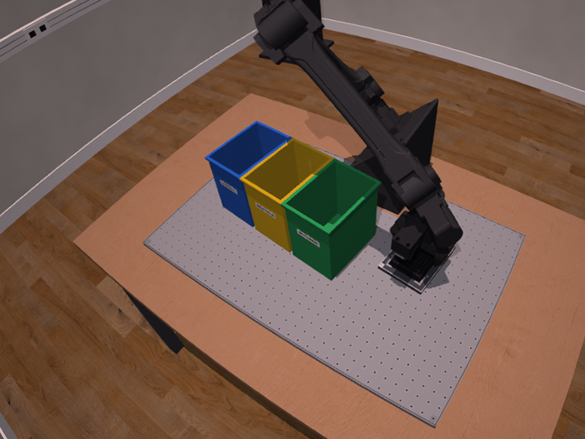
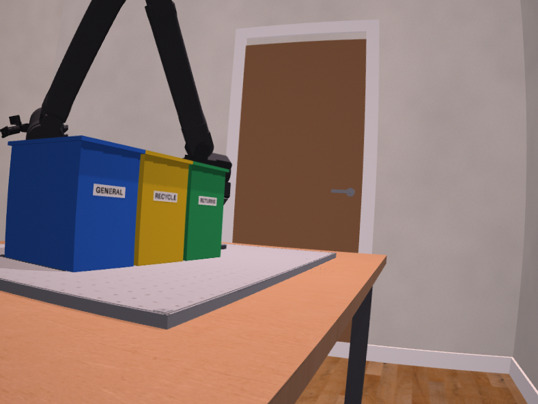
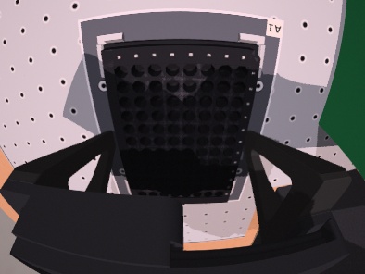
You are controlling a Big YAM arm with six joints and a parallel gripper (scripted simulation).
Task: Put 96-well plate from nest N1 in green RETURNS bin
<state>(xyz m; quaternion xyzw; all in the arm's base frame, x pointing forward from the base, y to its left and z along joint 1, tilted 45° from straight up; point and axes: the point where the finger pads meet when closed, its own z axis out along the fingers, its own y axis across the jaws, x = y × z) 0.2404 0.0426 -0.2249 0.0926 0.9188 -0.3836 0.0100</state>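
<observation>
The black 96-well plate is right at my hand. The rest, counted from my hand: plate nest N1: 2 cm below; then yellow recycle bin: 3 cm ahead, 33 cm to the right, 7 cm above; then green returns bin: 6 cm ahead, 20 cm to the right, 7 cm above.
</observation>
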